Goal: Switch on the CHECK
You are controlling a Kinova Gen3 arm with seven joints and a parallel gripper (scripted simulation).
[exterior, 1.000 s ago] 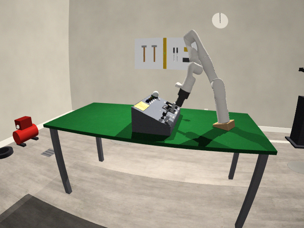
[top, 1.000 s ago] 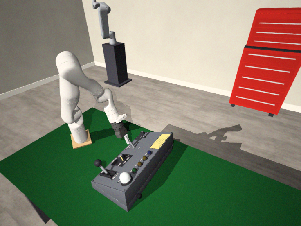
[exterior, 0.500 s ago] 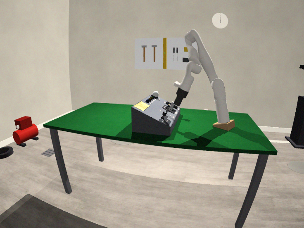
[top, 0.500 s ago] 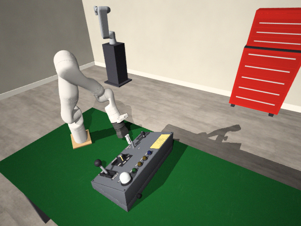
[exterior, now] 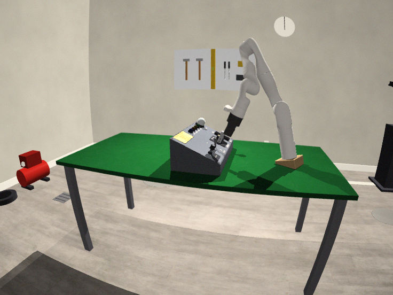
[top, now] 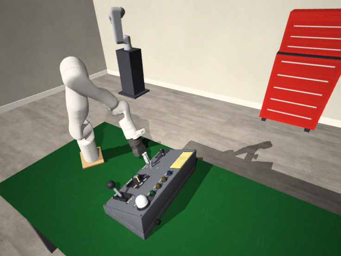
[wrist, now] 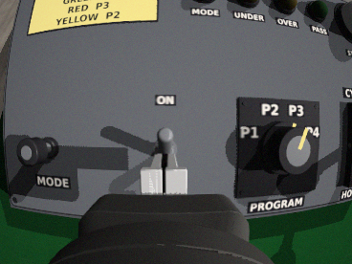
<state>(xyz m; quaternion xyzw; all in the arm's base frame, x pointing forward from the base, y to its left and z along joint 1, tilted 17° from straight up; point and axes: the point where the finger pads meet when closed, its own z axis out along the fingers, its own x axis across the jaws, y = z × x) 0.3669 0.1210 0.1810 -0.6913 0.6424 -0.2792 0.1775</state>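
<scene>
Right now the check toggle is 30 mm ahead of my hand and 20 mm below it. The rest, counted from my hand: mode knob 20 mm ahead, 120 mm to the left, 20 mm below; then grey console 60 mm ahead, 60 mm to the right, 50 mm below; then program dial 30 mm ahead, 120 mm to the right, 20 mm below.
</scene>
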